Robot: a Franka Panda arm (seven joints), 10 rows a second.
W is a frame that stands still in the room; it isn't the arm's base.
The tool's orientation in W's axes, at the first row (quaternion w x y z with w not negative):
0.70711, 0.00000, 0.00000, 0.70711
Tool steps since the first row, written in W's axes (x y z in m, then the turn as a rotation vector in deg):
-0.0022, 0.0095, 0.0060, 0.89, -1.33, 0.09
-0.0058, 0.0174, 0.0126, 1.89, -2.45, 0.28
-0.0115, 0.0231, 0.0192, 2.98, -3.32, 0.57
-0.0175, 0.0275, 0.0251, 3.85, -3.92, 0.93
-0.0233, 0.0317, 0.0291, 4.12, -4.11, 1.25
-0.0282, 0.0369, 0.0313, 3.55, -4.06, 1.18
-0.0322, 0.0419, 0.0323, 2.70, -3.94, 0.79
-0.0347, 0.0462, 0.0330, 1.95, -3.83, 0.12
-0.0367, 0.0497, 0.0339, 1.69, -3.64, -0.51
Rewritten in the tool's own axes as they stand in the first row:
0.0095, 0.0022, 0.0060, -1.33, -0.89, 0.09
0.0174, 0.0058, 0.0126, -2.45, -1.89, 0.28
0.0231, 0.0115, 0.0192, -3.32, -2.98, 0.57
0.0275, 0.0175, 0.0251, -3.92, -3.85, 0.93
0.0317, 0.0233, 0.0291, -4.11, -4.12, 1.25
0.0369, 0.0282, 0.0313, -4.06, -3.55, 1.18
0.0419, 0.0322, 0.0323, -3.94, -2.70, 0.79
0.0462, 0.0347, 0.0330, -3.83, -1.95, 0.12
0.0497, 0.0367, 0.0339, -3.64, -1.69, -0.51

